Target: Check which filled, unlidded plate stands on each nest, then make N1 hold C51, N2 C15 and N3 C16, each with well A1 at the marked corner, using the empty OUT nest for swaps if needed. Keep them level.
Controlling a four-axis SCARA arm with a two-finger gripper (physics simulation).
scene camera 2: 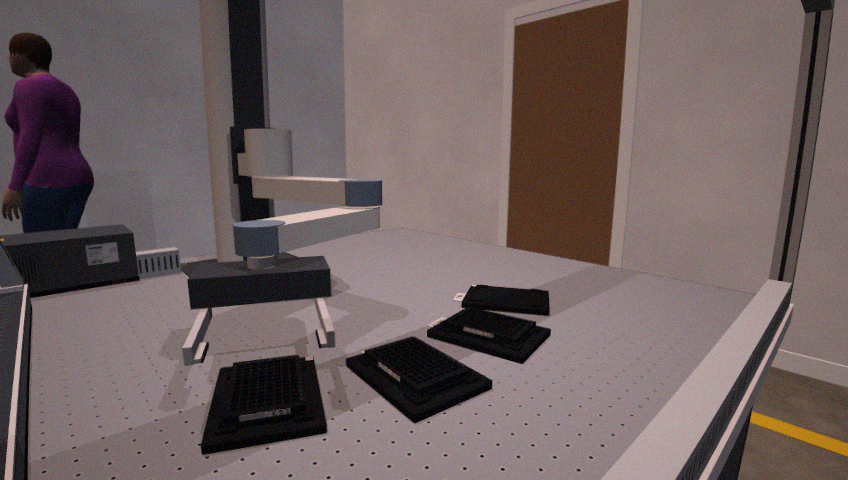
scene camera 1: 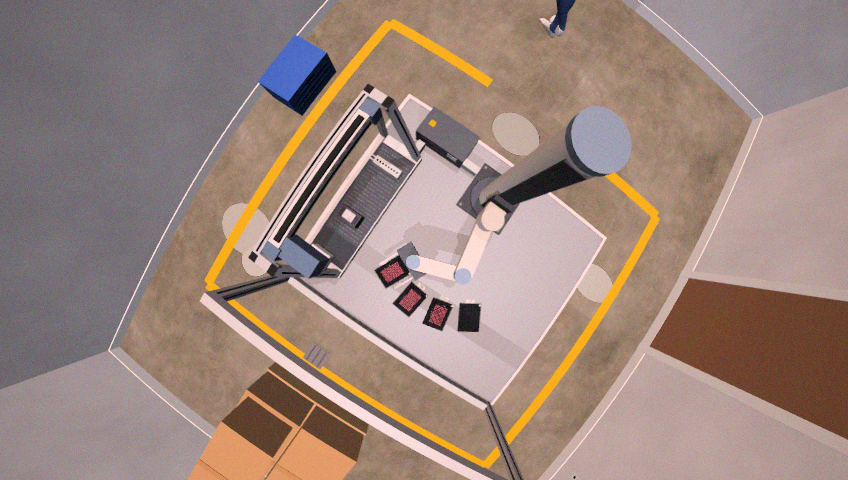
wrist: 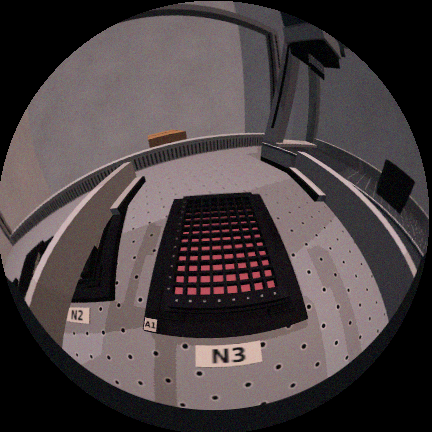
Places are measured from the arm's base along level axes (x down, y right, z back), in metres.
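Pixels of known places: gripper, between the fingertips: (scene camera 2: 262, 347) (scene camera 1: 387, 276) (wrist: 215, 159).
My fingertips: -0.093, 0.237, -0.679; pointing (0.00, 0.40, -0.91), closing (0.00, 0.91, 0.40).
Note:
Behind a point stands the place of what it marks, as x, y, z.
My gripper (scene camera 2: 261, 347) @(-0.093, 0.237, -0.680) (wrist: 215, 159) @(-0.093, 0.237, -0.680) is open and empty, above and slightly behind the plate on N3 in scene camera 2, with its fingers wide apart. This black plate with pink-filled wells (scene camera 1: 392, 271) @(-0.034, 0.229, -0.653) (scene camera 2: 267, 383) @(-0.037, 0.226, -0.658) (wrist: 225, 255) @(-0.033, 0.221, -0.637) sits level and unlidded; the A1 tag (wrist: 150, 324) @(-0.025, 0.147, -0.609) marks the nest's lower-left corner in the wrist view. A second filled plate (scene camera 1: 410, 298) @(-0.037, 0.063, -0.720) (scene camera 2: 416, 365) @(-0.039, 0.068, -0.743) stands on N2, whose label (wrist: 78, 315) @(-0.015, 0.052, -0.632) shows; a finger partly hides that nest in the wrist view. A third filled plate (scene camera 1: 438, 313) @(-0.036, -0.114, -0.703) (scene camera 2: 496, 324) @(-0.037, -0.120, -0.725) stands beyond. The last nest (scene camera 1: 469, 317) @(-0.025, -0.277, -0.626) (scene camera 2: 505, 299) @(-0.025, -0.261, -0.639) holds no plate. Plate codes are unreadable.
A gantry with a dark tray (scene camera 1: 371, 196) @(-0.062, 0.552, -0.381) stands left of the nests in scene camera 1. A dark grey box (scene camera 1: 447, 136) @(-0.127, 0.395, 0.104) (scene camera 2: 71, 258) @(-0.085, 0.373, 0.035) is at the table's back. A pale rail (scene camera 2: 702, 380) @(-0.060, -0.109, -1.017) runs along the table edge. A person (scene camera 2: 47, 130) stands beyond the table.

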